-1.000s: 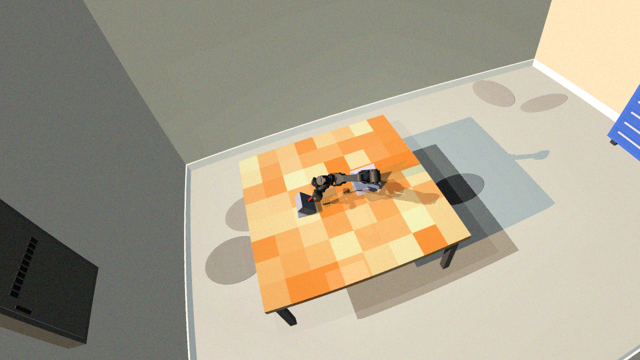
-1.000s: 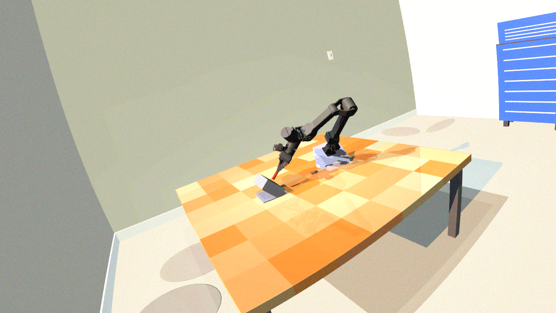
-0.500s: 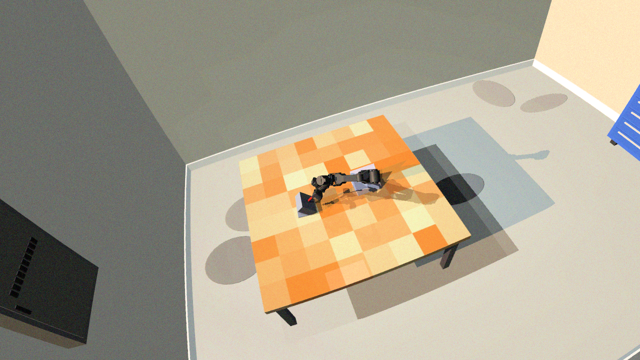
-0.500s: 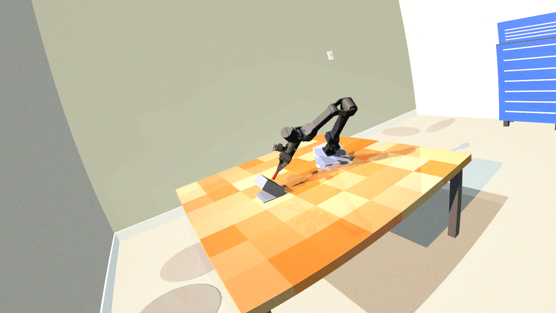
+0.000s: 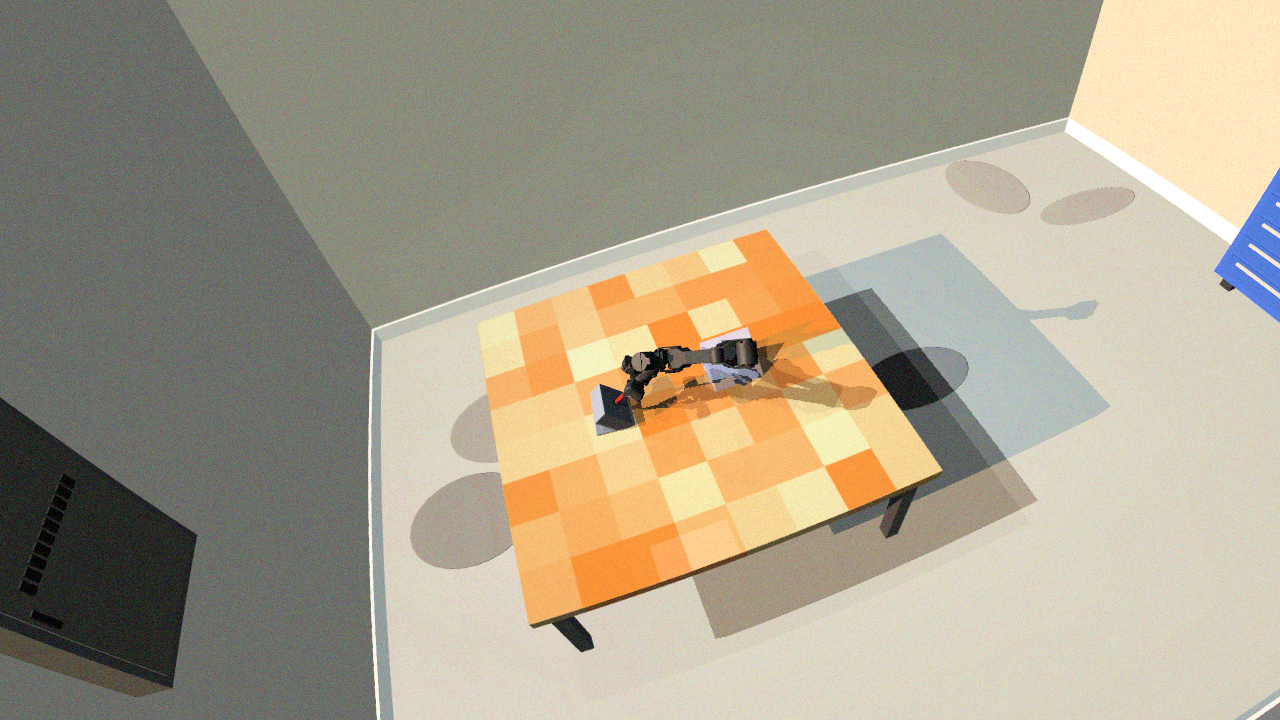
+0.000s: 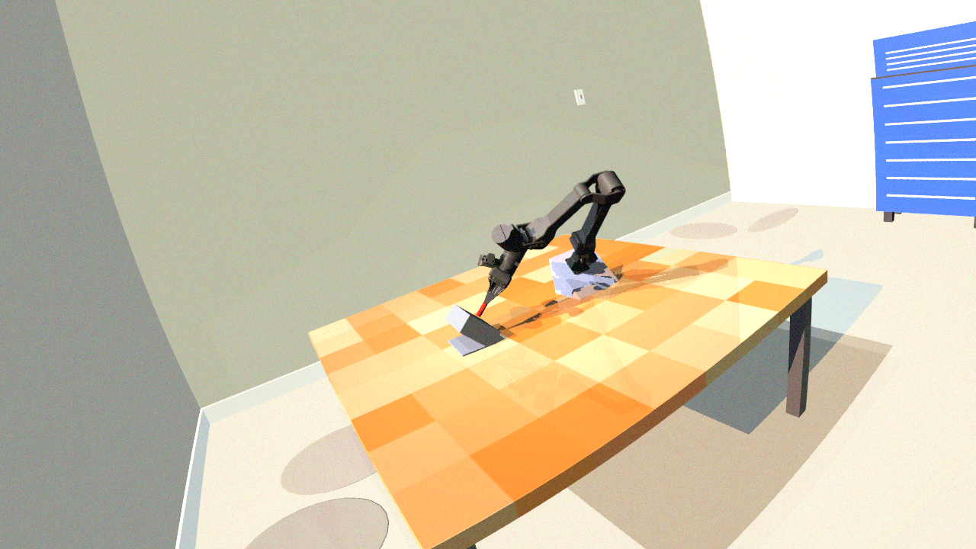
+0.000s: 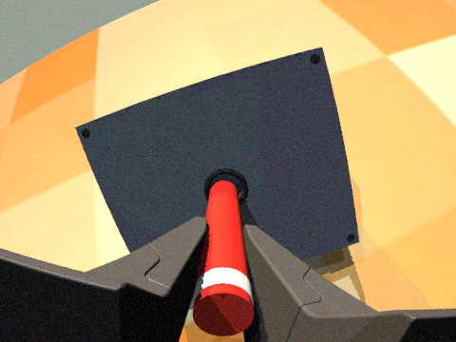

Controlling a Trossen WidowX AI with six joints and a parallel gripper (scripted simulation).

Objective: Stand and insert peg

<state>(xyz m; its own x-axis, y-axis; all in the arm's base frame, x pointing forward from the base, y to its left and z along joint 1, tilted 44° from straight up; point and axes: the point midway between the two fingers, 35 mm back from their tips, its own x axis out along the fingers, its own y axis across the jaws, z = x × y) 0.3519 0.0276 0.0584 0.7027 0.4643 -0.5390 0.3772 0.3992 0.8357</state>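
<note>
The dark sloped panel lies 5 cm ahead of my gripper tip and 5 cm below it. Also, from my gripper tip: red peg: 1 cm behind, 1 cm above.
</note>
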